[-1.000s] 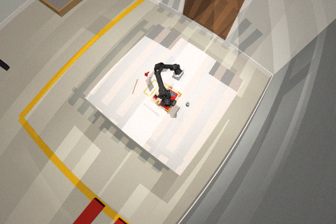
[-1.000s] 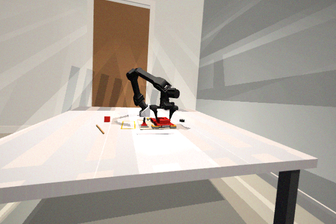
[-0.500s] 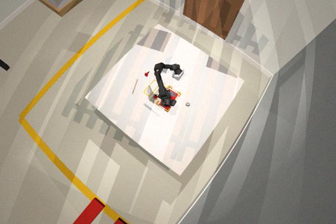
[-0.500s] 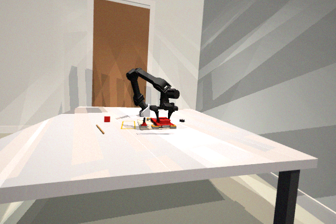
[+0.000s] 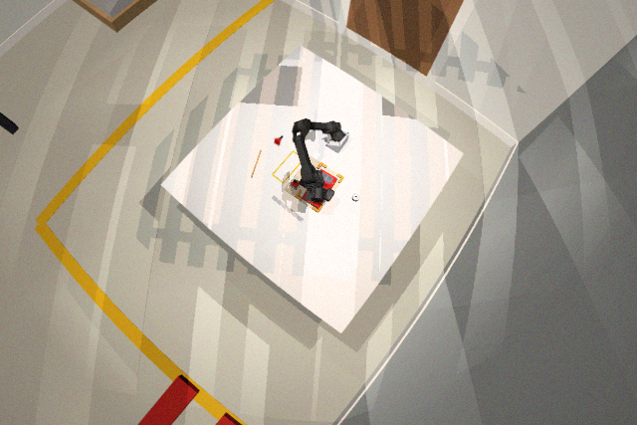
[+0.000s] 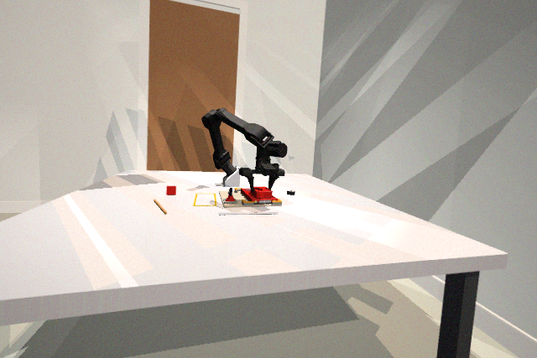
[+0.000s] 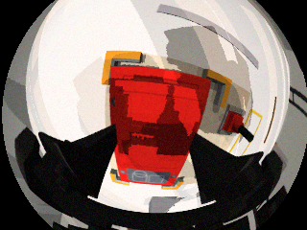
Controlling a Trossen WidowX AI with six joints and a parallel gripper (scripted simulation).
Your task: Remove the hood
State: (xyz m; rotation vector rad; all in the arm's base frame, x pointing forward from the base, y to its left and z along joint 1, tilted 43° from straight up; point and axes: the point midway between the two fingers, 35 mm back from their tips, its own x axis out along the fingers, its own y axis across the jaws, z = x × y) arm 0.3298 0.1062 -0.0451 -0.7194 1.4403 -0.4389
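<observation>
Now: the tan base plate 4 cm behind my gripper tip, 4 cm to the right of it and 3 cm below it. From my gripper tip the other things lie so: red hood (right at my gripper tip); thin wooden stick (8 cm ahead, 38 cm to the right, 4 cm below).
</observation>
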